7 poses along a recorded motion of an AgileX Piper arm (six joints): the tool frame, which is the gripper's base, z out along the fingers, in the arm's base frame.
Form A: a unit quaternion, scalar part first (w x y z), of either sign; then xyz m.
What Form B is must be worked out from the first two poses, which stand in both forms.
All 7 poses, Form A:
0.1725 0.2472 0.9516 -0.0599 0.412 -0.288 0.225
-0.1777 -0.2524 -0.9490 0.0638 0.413 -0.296 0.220
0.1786 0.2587 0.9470 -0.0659 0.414 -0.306 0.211
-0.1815 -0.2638 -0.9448 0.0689 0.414 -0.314 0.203
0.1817 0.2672 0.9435 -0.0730 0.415 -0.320 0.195
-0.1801 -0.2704 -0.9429 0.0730 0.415 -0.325 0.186
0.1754 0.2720 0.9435 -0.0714 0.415 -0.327 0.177
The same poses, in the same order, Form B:
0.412 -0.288 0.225 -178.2 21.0 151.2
0.413 -0.296 0.220 -178.1 21.7 150.6
0.414 -0.306 0.211 -178.0 21.9 149.8
0.414 -0.314 0.203 -177.9 22.3 149.2
0.415 -0.320 0.195 -177.5 22.5 148.9
0.415 -0.325 0.186 -177.5 22.3 148.5
0.415 -0.327 0.177 -177.6 21.7 148.3

